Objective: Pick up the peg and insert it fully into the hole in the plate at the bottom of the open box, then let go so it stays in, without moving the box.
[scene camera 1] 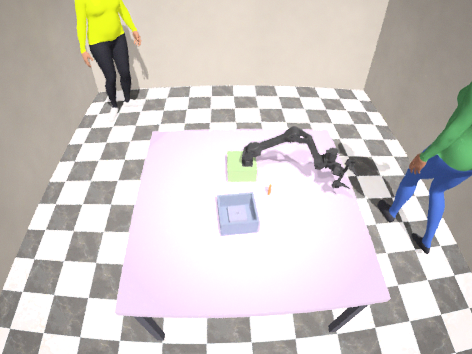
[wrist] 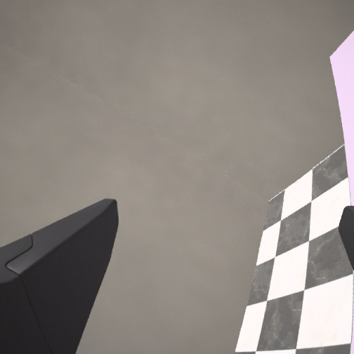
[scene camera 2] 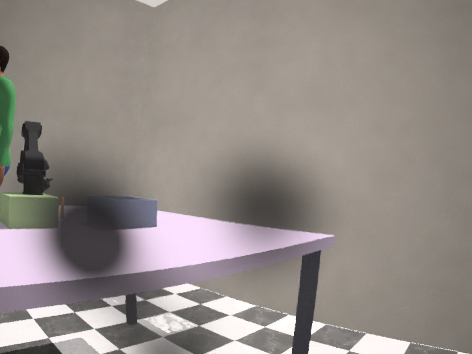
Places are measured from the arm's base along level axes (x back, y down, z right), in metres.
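Where they show: gripper, between the fingertips: (scene camera 1: 354, 182) (scene camera 2: 49, 171); arm's base, origin of its link: (scene camera 1: 247, 162) (scene camera 2: 32, 194).
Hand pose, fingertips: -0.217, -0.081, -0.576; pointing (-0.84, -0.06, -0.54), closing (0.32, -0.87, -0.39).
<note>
Each offset is from my fingertips to the top centre of the thing, as dx, dy, dz. "spot": to the spot under its first point. Level surfaces: height alone.
The thin orange peg @[+0.062, +0.098, +0.449] (scene camera 1: 269, 189) (scene camera 2: 62, 206) stands upright on the table, between the green block and the open box. The open blue-grey box @[-0.115, +0.080, +0.630] (scene camera 1: 238, 228) (scene camera 2: 140, 214) sits on the table, with a light plate @[-0.115, +0.117, +0.630] (scene camera 1: 232, 218) at its bottom. A tiny dark spot, the hole @[spot: -0.110, +0.133, +0.624] (scene camera 1: 238, 213), shows near the plate's middle. My gripper (scene camera 1: 350, 174) (wrist: 233, 215) is open and empty, at the table's right edge in scene camera 1, well to the right of the peg. The peg and box do not show in the wrist view.
A green block (scene camera 1: 242, 174) (scene camera 2: 30, 212) stands at the arm's base, behind the box. The pink table @[dy +0.178] (scene camera 1: 180, 260) (scene camera 2: 225, 250) has its edge near my gripper. A person in green (scene camera 1: 457, 135) stands to the right. Dark blurred blotches cover parts of scene camera 2.
</note>
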